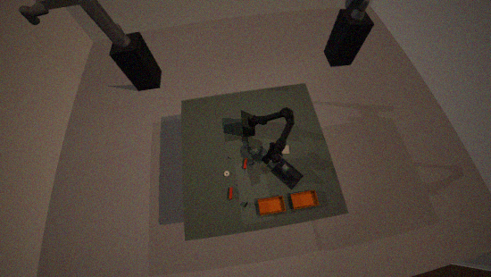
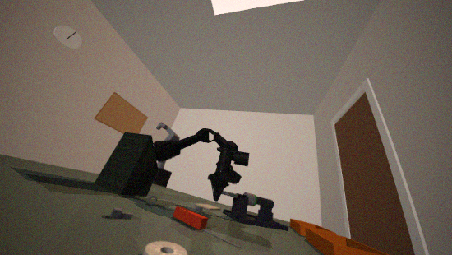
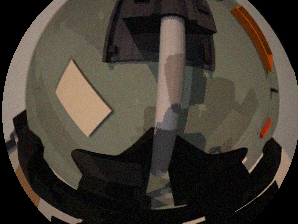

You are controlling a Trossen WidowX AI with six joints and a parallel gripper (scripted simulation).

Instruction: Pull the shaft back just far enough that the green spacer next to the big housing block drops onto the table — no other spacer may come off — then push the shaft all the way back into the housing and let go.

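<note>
My gripper tip is 70 mm short of the grey shaft, 50 mm to the right of it and 40 mm below it. From my gripper tip the other things lie so: white ring 390 mm to the right, 80 mm ahead, 40 mm below; beige card 120 mm to the left, 70 mm behind, 40 mm below; greenish spacer 130 mm ahead, 110 mm to the left, 30 mm above.
</note>
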